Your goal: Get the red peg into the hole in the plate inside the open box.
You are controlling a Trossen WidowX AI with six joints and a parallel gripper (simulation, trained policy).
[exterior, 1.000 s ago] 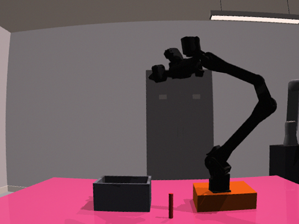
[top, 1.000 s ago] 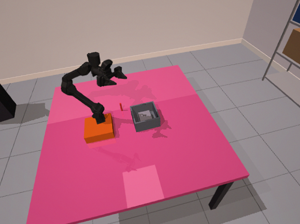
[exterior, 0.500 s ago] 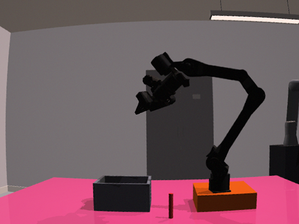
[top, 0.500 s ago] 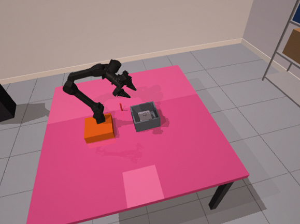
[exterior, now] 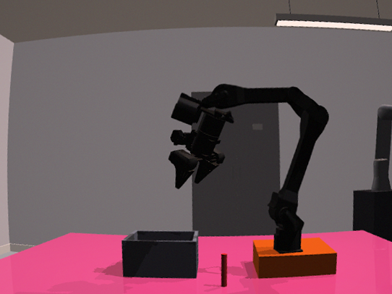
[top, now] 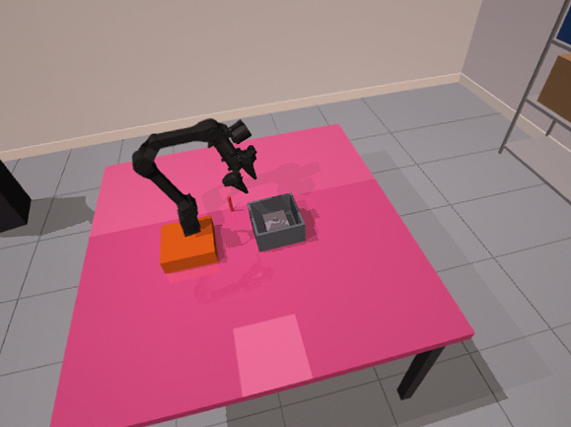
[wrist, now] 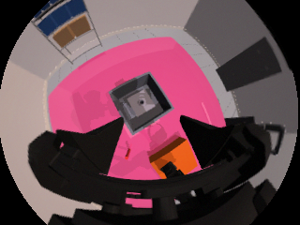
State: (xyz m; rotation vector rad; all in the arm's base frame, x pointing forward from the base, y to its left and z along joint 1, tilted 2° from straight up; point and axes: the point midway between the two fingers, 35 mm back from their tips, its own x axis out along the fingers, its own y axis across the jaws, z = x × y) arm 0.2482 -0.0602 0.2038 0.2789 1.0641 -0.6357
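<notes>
The red peg lies 7 cm behind my gripper tip, 16 cm to the left of it and 20 cm below it. Also, from my gripper tip: grey plate (7 cm ahead, 4 cm to the right, 19 cm below); grey box (7 cm ahead, 4 cm to the right, 21 cm below).
</notes>
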